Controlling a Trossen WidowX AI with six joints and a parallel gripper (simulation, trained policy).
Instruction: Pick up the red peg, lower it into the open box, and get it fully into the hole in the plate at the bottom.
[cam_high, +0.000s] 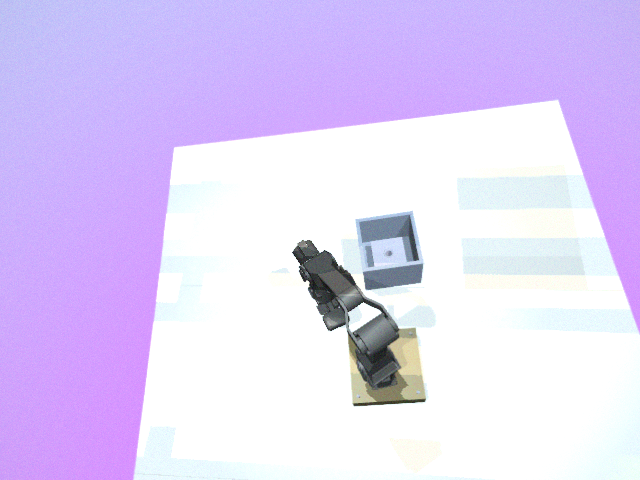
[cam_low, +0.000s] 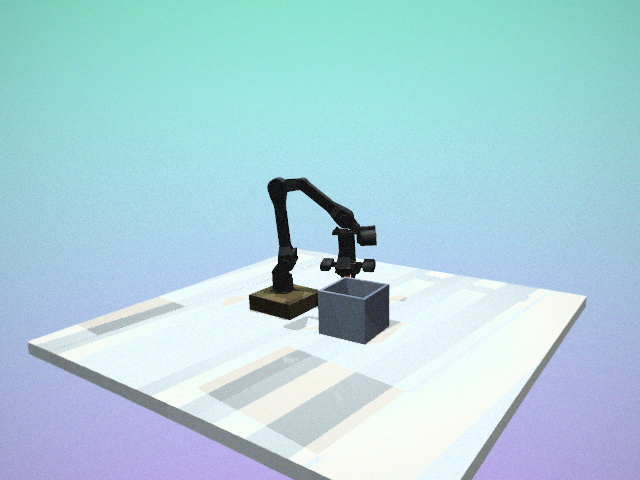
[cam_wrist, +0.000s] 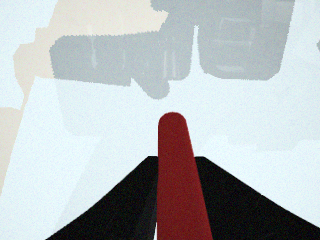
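My gripper tip is now 210 mm to the left of the pale plate, 110 mm short of it and 10 mm above it. Also, from my gripper tip: red peg: 10 mm above.
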